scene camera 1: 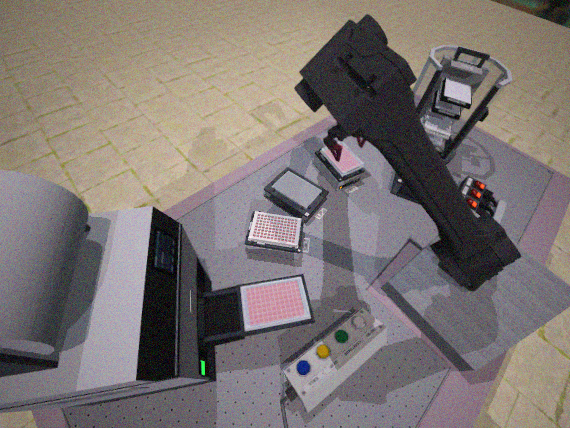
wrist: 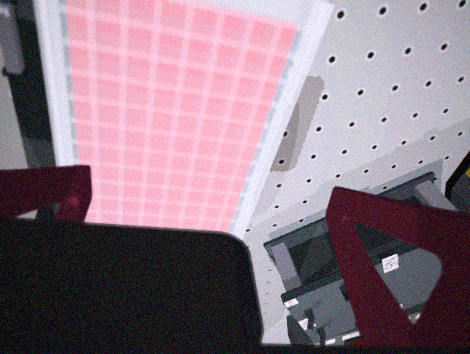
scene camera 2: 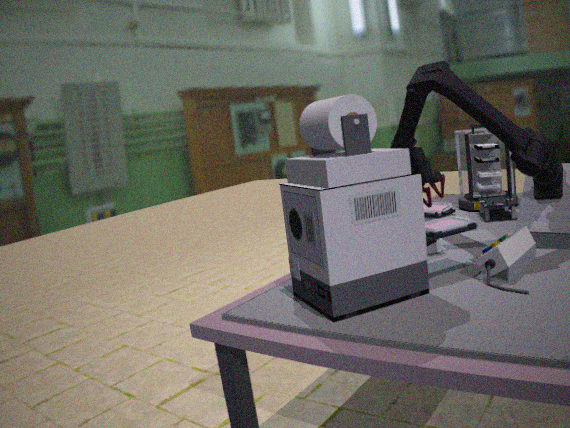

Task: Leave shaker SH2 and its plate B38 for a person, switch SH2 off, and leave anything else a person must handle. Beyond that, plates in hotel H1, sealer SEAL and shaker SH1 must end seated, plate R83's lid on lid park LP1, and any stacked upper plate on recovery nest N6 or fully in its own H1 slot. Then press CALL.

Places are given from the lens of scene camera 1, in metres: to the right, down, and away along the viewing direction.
grey lid (scene camera 1: 293, 187): 0.03, -0.08, 0.77
button box (scene camera 1: 366, 335): 0.17, 0.25, 0.52
plate hotel (scene camera 1: 488, 76): 0.66, -0.44, 0.79
The marked spots on the plate hotel and the grey lid are 0.73 m apart.
